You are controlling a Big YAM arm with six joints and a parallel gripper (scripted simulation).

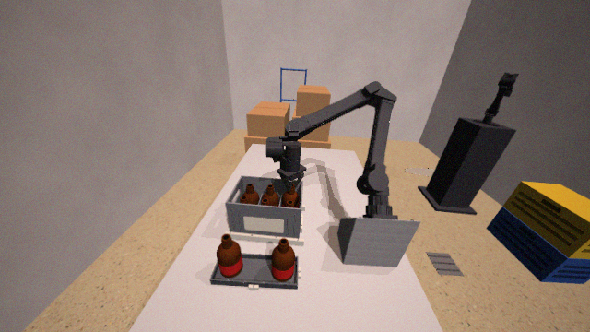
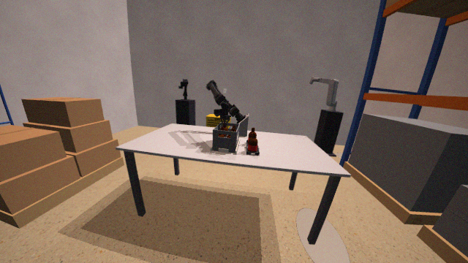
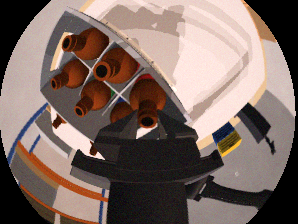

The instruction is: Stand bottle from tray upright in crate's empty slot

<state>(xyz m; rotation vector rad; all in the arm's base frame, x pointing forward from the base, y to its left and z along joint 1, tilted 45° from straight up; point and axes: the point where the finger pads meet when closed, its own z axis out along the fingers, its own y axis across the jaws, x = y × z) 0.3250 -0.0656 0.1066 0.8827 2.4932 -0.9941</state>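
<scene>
My hand is 6 cm above the brown bottle. The rest, counted from my hand: grey crate 9 cm ahead, 5 cm to the left, 8 cm below; dark tray 8 cm ahead, 27 cm to the left, 15 cm below.
</scene>
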